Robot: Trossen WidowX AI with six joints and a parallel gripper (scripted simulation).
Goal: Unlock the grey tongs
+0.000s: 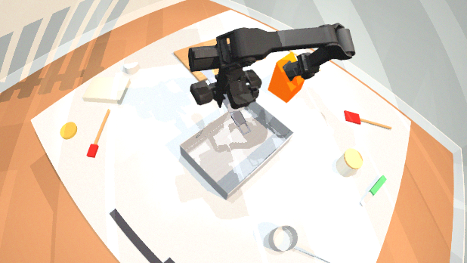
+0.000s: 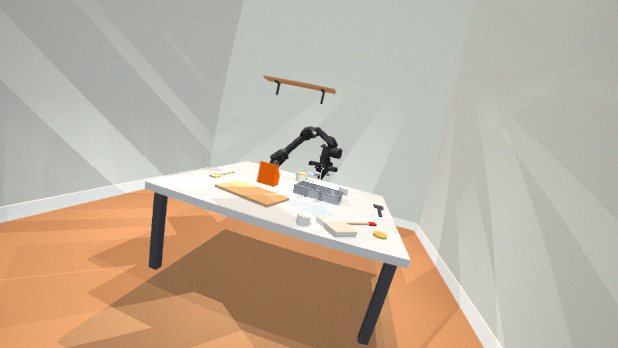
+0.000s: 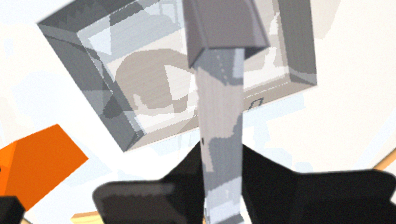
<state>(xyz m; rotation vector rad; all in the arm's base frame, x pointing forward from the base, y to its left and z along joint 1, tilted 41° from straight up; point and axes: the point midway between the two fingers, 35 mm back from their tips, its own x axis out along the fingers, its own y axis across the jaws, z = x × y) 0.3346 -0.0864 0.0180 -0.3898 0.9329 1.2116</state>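
My gripper tip is now 33 cm past the wooden board, 27 cm to the left of it and 12 cm above it. Round my gripper tip: grey roasting tin 10 cm below, 8 cm to the left, 1 cm ahead; then white block 46 cm to the right, 16 cm ahead, 12 cm below; then tan-topped cylinder 43 cm to the left, 19 cm behind, 10 cm below.
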